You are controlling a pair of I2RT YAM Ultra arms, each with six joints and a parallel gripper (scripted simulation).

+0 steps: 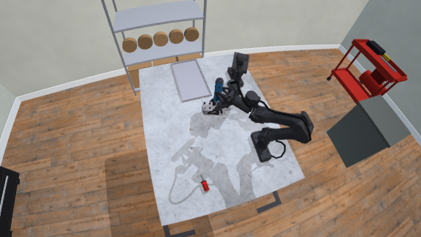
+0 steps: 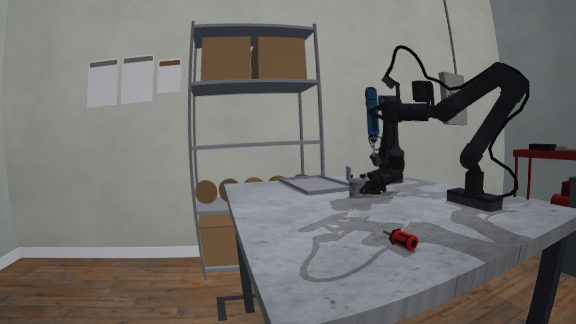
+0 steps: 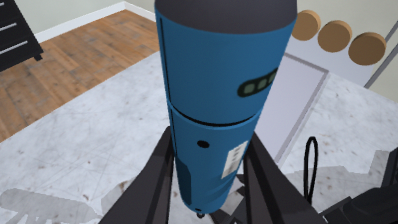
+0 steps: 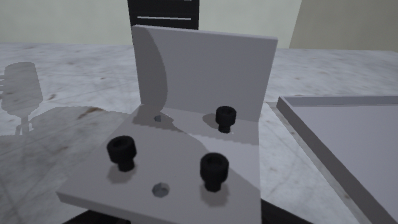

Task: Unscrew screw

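My right gripper is now right at the joint module. The rest, counted from my right hand: screw: 30 mm behind, 70 mm to the left, 110 mm above; grey bracket: 50 mm above; bit: 30 mm behind, 70 mm to the left, 140 mm above.
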